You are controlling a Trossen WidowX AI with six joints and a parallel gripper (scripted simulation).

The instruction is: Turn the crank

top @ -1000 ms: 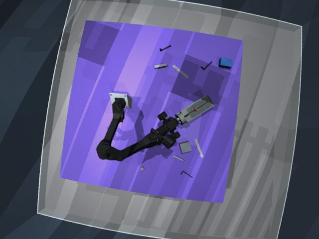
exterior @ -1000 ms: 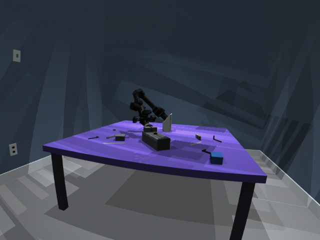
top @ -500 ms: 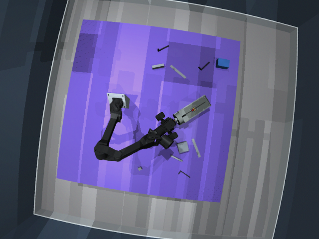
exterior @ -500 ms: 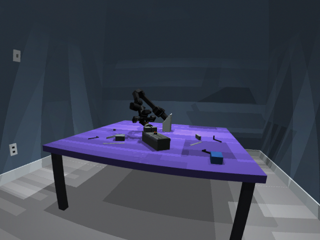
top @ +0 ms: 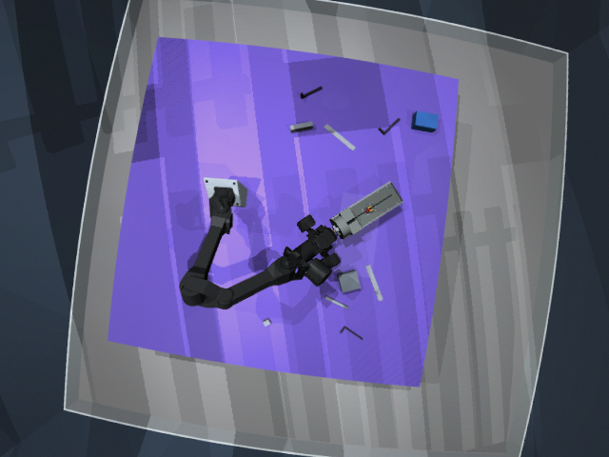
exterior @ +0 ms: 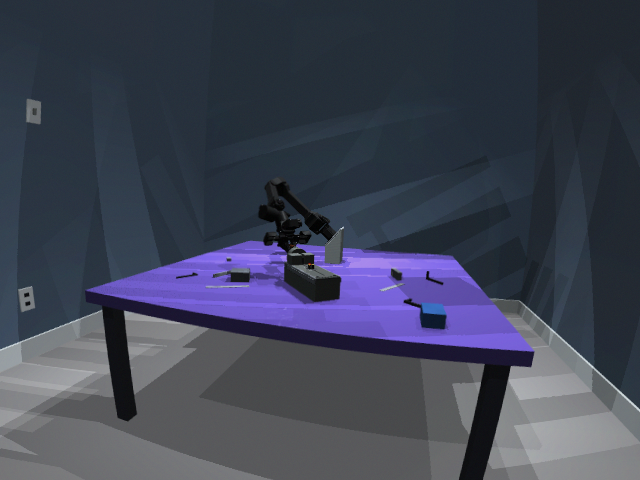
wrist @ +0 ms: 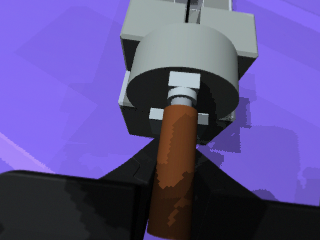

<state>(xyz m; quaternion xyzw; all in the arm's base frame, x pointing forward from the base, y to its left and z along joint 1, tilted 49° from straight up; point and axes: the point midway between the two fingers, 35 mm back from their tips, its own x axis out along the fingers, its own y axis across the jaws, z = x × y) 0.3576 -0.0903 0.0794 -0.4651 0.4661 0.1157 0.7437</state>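
Now: the brown crank handle 1 cm behind my gripper tip, 1 cm to the right of it and 3 cm above it. The rest, counted from my gripper tip: dark L-shaped key: 11 cm ahead, 38 cm to the right, 9 cm below; red pointer: 13 cm ahead, 9 cm to the left, 1 cm below; grey block: 9 cm ahead, 18 cm to the right, 7 cm below.
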